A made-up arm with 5 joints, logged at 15 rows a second.
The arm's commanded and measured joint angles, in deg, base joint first. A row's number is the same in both.
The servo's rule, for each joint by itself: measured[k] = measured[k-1] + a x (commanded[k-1-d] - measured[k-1]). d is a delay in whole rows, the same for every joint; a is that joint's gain. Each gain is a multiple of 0.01, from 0.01 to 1. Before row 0 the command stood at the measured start. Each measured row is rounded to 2 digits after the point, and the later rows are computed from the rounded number. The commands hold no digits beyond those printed.
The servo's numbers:
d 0
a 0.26 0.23 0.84 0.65 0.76
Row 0, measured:
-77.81, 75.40, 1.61, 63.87, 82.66
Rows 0 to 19, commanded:
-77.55, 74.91, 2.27, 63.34, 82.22
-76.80, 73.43, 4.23, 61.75, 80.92
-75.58, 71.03, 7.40, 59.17, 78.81
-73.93, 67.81, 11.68, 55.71, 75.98
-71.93, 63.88, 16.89, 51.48, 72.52
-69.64, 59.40, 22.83, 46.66, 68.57
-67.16, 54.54, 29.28, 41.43, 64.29
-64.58, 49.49, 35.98, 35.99, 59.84
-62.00, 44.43, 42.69, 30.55, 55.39
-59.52, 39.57, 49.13, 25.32, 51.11
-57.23, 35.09, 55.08, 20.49, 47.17
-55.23, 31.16, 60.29, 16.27, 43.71
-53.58, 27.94, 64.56, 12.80, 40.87
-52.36, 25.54, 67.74, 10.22, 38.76
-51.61, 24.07, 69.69, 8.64, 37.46
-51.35, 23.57, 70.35, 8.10, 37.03
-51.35, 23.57, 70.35, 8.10, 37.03
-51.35, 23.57, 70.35, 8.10, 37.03
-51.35, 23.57, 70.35, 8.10, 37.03
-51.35, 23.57, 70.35, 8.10, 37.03
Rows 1 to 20, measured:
-77.74, 75.29, 2.16, 63.53, 82.33
-77.50, 74.86, 3.90, 62.37, 81.26
-77.00, 73.98, 6.84, 60.29, 79.40
-76.20, 72.56, 10.91, 57.31, 76.80
-75.09, 70.56, 15.93, 53.52, 73.55
-73.67, 67.99, 21.73, 49.06, 69.77
-71.98, 64.90, 28.07, 44.10, 65.61
-70.06, 61.36, 34.71, 38.83, 61.22
-67.96, 57.47, 41.41, 33.45, 56.79
-65.77, 53.35, 47.89, 28.17, 52.47
-63.55, 49.15, 53.93, 23.18, 48.44
-61.39, 45.01, 59.27, 18.69, 44.85
-59.36, 41.08, 63.71, 14.86, 41.83
-57.54, 37.51, 67.10, 11.84, 39.50
-56.00, 34.42, 69.28, 9.76, 37.95
-54.79, 31.92, 70.18, 8.68, 37.25
-53.90, 30.00, 70.32, 8.30, 37.08
-53.24, 28.52, 70.35, 8.17, 37.04
-52.75, 27.38, 70.35, 8.12, 37.03
-52.39, 26.50, 70.35, 8.11, 37.03

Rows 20 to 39, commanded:
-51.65, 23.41, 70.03, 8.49, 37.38
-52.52, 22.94, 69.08, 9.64, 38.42
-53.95, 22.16, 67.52, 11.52, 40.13
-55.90, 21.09, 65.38, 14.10, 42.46
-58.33, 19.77, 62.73, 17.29, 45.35
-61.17, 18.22, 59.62, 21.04, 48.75
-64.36, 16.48, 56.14, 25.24, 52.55
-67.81, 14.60, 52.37, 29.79, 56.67
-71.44, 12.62, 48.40, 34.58, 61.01
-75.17, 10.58, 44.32, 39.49, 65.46
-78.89, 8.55, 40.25, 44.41, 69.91
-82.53, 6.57, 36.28, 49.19, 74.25
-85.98, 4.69, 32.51, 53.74, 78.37
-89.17, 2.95, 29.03, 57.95, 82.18
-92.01, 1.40, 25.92, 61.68, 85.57
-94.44, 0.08, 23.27, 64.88, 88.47
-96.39, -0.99, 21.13, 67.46, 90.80
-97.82, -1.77, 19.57, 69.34, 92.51
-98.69, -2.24, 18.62, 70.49, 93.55
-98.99, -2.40, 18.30, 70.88, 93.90
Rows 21 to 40, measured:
-52.20, 25.79, 70.08, 8.36, 37.30
-52.28, 25.13, 69.24, 9.19, 38.15
-52.71, 24.45, 67.80, 10.70, 39.65
-53.54, 23.68, 65.77, 12.91, 41.79
-54.79, 22.78, 63.22, 15.76, 44.50
-56.45, 21.73, 60.20, 19.19, 47.73
-58.51, 20.52, 56.79, 23.12, 51.39
-60.93, 19.16, 53.08, 27.46, 55.40
-63.66, 17.66, 49.15, 32.09, 59.66
-66.65, 16.03, 45.09, 36.90, 64.07
-69.83, 14.31, 41.02, 41.78, 68.51
-73.13, 12.53, 37.04, 46.60, 72.87
-76.47, 10.73, 33.23, 51.24, 77.05
-79.77, 8.94, 29.70, 55.60, 80.95
-82.95, 7.21, 26.52, 59.55, 84.46
-85.94, 5.57, 23.79, 63.01, 87.51
-88.66, 4.06, 21.56, 65.90, 90.01
-91.04, 2.72, 19.89, 68.14, 91.91
-93.03, 1.58, 18.82, 69.67, 93.16
-94.58, 0.66, 18.38, 70.46, 93.72

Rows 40 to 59, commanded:
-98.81, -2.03, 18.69, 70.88, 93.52
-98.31, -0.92, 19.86, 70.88, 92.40
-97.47, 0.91, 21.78, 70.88, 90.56
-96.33, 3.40, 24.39, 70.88, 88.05
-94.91, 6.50, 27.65, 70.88, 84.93
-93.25, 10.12, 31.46, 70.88, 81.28
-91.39, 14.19, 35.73, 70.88, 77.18
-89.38, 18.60, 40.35, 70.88, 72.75
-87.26, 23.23, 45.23, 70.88, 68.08
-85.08, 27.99, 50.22, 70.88, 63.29
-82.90, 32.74, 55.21, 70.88, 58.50
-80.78, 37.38, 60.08, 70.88, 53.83
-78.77, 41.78, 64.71, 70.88, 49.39
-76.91, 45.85, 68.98, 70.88, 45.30
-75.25, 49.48, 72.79, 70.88, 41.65
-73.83, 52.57, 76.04, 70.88, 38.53
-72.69, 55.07, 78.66, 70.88, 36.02
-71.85, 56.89, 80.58, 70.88, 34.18
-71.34, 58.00, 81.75, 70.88, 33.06
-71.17, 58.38, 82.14, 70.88, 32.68
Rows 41 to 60, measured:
-95.68, 0.04, 18.64, 70.73, 93.57
-96.36, -0.18, 19.66, 70.83, 92.68
-96.65, 0.07, 21.44, 70.86, 91.07
-96.57, 0.84, 23.92, 70.87, 88.77
-96.14, 2.14, 27.05, 70.88, 85.85
-95.39, 3.98, 30.75, 70.88, 82.38
-94.35, 6.33, 34.93, 70.88, 78.43
-93.06, 9.15, 39.48, 70.88, 74.11
-91.55, 12.39, 44.31, 70.88, 69.53
-89.87, 15.98, 49.27, 70.88, 64.79
-88.06, 19.83, 54.26, 70.88, 60.01
-86.17, 23.87, 59.15, 70.88, 55.31
-84.25, 27.99, 63.82, 70.88, 50.81
-82.34, 32.10, 68.15, 70.88, 46.62
-80.50, 36.10, 72.05, 70.88, 42.84
-78.77, 39.89, 75.40, 70.88, 39.56
-77.19, 43.38, 78.14, 70.88, 36.87
-75.80, 46.49, 80.19, 70.88, 34.83
-74.64, 49.14, 81.50, 70.88, 33.48
-73.74, 51.27, 82.04, 70.88, 32.87

